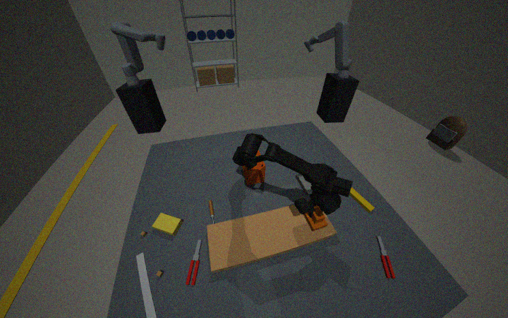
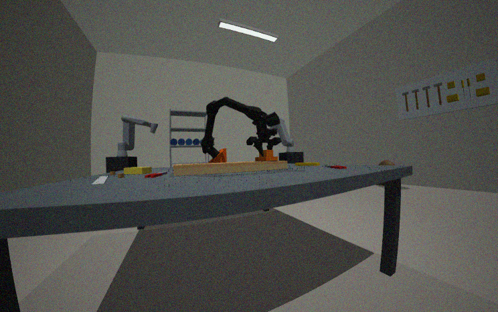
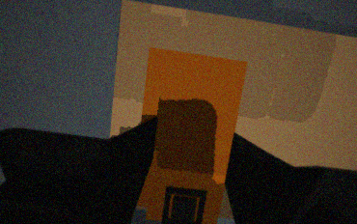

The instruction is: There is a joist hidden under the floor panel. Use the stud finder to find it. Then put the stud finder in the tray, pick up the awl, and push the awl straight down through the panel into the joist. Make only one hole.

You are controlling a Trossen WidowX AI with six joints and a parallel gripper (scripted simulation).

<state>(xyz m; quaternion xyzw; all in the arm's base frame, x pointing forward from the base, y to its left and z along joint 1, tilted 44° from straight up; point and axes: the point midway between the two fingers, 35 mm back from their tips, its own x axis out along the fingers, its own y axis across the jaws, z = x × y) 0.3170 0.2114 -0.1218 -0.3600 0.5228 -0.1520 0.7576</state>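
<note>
The indicator window is 4 cm behind my gripper tip, 3 cm above it and 1 cm to the right of it. The rest, counted from my gripper tip: orange stud finder: 2 cm behind, 2 cm above; then yellow bar: 30 cm to the left, 8 cm behind, 6 cm below; then grey tray: 23 cm behind, 10 cm to the left, 5 cm below.
</note>
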